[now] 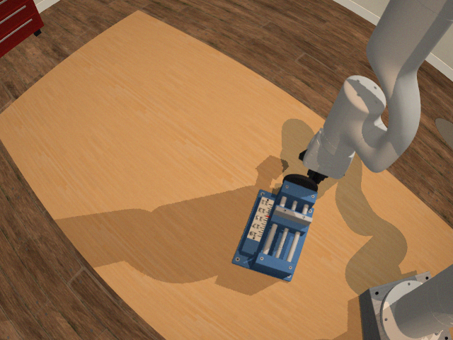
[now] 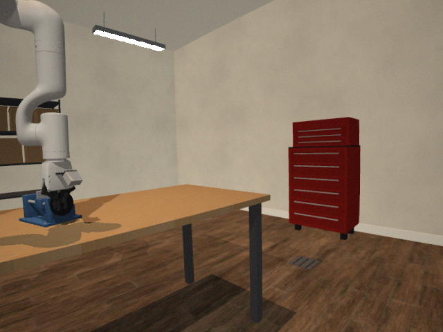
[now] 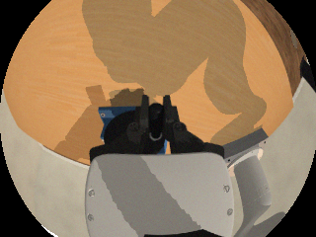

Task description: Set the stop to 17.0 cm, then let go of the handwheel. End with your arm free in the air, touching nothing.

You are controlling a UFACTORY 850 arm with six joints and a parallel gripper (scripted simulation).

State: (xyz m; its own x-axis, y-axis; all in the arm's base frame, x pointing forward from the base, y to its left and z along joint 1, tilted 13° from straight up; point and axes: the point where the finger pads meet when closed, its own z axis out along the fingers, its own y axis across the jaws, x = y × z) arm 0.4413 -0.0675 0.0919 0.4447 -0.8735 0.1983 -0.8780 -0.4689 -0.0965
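Now: the black handwheel 20 mm to the left of my hand. Also, from my hand: grey stop bar: 20 mm behind, 140 mm to the left, 10 mm above.
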